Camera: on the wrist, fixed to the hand. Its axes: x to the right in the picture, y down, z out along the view.
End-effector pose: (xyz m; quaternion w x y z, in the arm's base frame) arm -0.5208 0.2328 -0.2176 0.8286 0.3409 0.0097 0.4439
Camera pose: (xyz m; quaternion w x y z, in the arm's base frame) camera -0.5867 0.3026 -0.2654 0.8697 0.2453 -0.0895 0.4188
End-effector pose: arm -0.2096 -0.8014 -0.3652 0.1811 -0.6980 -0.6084 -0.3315
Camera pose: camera -0.1878 -0.8751 -0.2904 0.0519 -0.7277 -0.5696 -0.3784
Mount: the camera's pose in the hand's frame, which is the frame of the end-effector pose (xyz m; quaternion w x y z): -0.0018 0.0467 -0.0965 0.9894 -0.1370 -0.0487 -0.0062
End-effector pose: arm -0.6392 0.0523 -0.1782 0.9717 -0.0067 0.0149 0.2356
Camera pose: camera -0.6647 0.0911 -0.2749 0.9626 -0.1284 -0.0649 0.2294
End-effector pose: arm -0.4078 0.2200 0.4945 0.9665 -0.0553 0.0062 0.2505
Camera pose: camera -0.4305 0.2491 0.3938 0.9505 -0.1750 -0.0756 0.2454
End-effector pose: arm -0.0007 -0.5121 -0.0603 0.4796 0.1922 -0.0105 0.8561
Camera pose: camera -0.0692 -0.5193 -0.1425 0.5056 0.1662 -0.1498 0.8332
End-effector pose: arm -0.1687 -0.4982 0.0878 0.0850 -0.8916 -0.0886 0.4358
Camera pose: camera -0.0894 -0.5511 0.1369 0.0397 0.8720 0.1570 -0.4619
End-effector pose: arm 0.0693 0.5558 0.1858 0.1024 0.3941 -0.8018 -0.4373
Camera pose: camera 0.0943 0.5115 0.2802 0.1135 0.3596 -0.7359 -0.5623
